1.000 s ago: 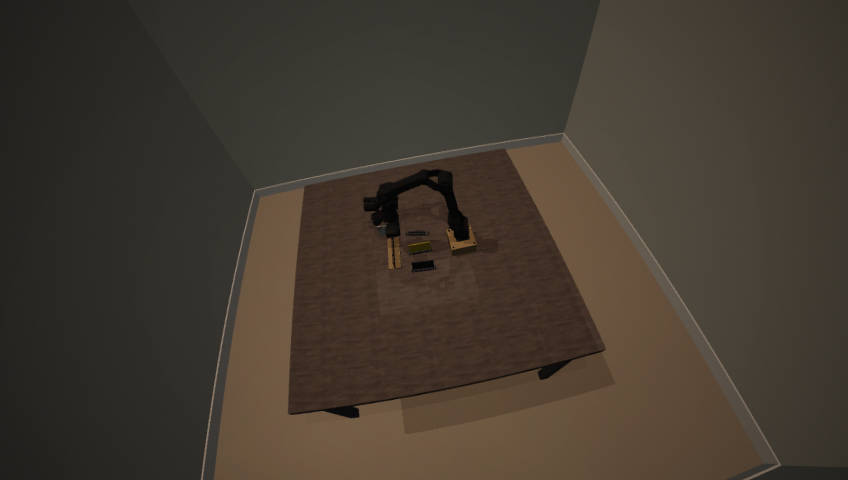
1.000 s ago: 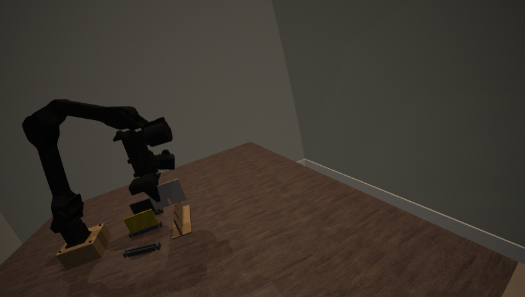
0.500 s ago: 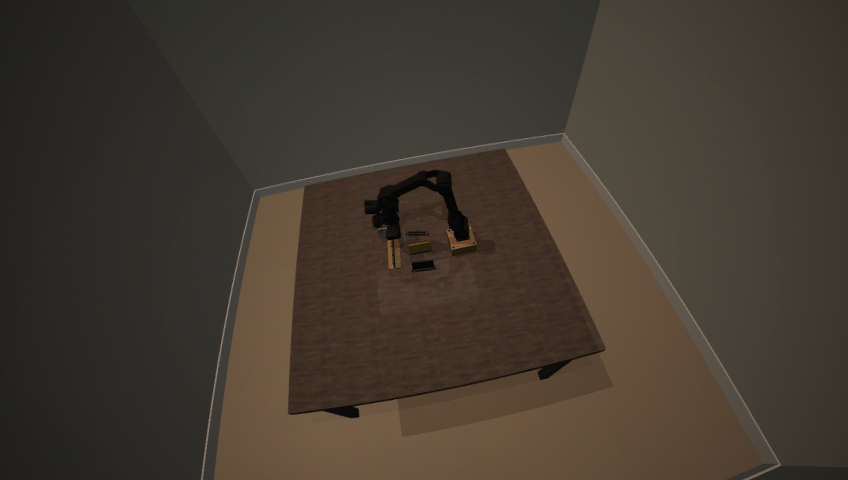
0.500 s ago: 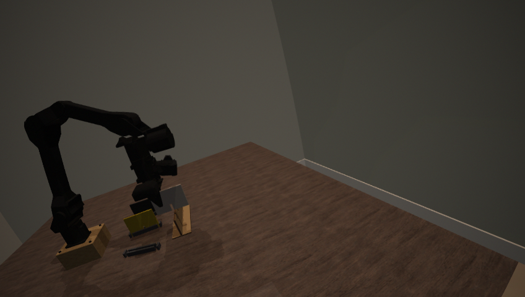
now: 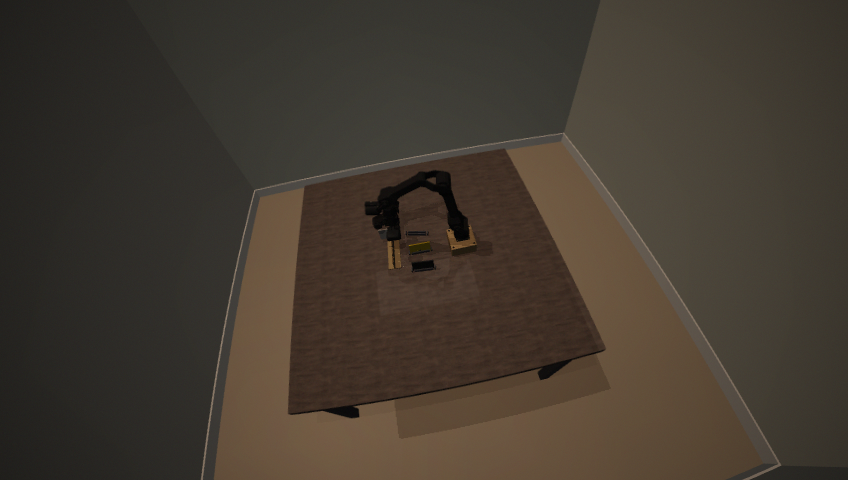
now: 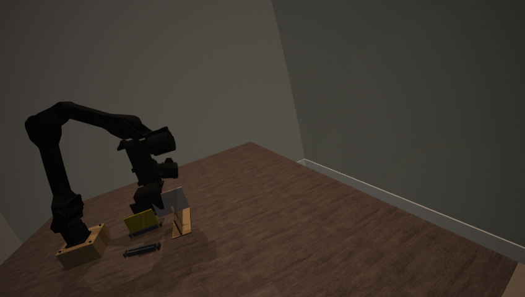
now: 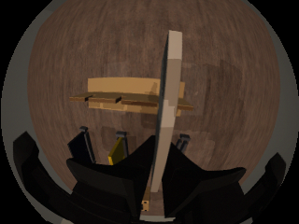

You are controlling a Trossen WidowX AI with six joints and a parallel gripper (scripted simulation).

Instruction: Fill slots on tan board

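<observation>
The tan board lies 6 cm below my gripper tip, 5 cm to the left of it and 3 cm ahead of it. From my gripper tip the other things lie so: yellow board: 10 cm behind, 7 cm to the left, 6 cm below; then dark board: 17 cm to the left, 10 cm behind, 6 cm below.
</observation>
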